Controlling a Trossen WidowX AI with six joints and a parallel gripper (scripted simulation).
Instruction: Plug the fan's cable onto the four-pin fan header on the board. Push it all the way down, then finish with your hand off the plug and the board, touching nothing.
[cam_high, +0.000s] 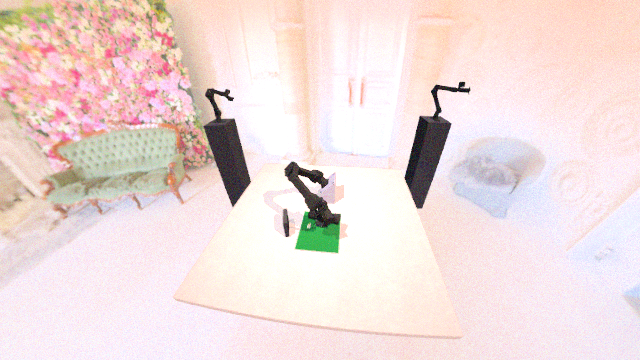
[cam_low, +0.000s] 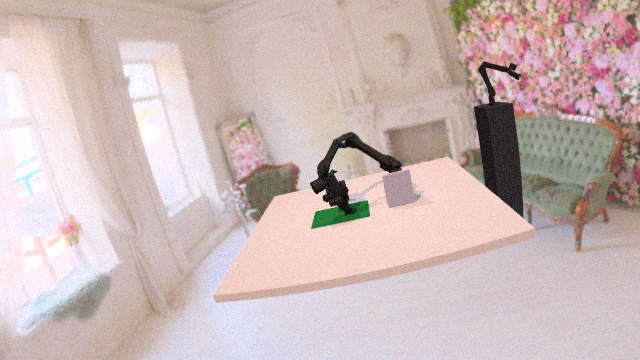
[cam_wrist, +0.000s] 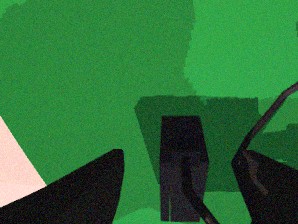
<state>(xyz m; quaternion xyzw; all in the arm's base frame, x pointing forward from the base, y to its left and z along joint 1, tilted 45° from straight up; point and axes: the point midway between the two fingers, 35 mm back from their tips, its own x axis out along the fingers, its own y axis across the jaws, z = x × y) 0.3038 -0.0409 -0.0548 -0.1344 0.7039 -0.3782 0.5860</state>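
Now: gripper tip 10 mm past the dark fan plug. From my gripper tip the other things lie so: green board: 40 mm below, 40 mm ahead, 30 mm to the right; then black fan: 220 mm to the right, 40 mm ahead, 40 mm above.
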